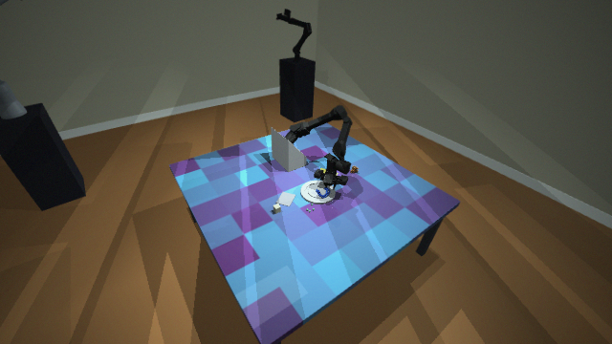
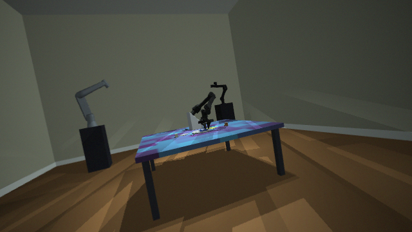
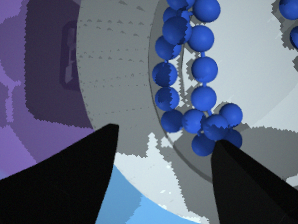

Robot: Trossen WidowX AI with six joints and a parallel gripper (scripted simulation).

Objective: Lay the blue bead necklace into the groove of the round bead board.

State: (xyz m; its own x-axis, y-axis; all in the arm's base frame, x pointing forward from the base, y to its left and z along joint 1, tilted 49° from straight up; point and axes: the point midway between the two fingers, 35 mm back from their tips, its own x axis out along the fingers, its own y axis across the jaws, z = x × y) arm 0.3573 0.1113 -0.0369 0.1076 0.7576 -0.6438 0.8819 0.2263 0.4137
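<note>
The round white bead board is 30 mm behind my gripper tip, 60 mm to the right of it and 10 mm below it. Round my gripper tip: cream cube 50 mm behind, 340 mm to the right; then yellow patch 130 mm behind, 100 mm to the left, 20 mm below; then flat grey square 100 mm behind, 240 mm to the right, 20 mm below.
</note>
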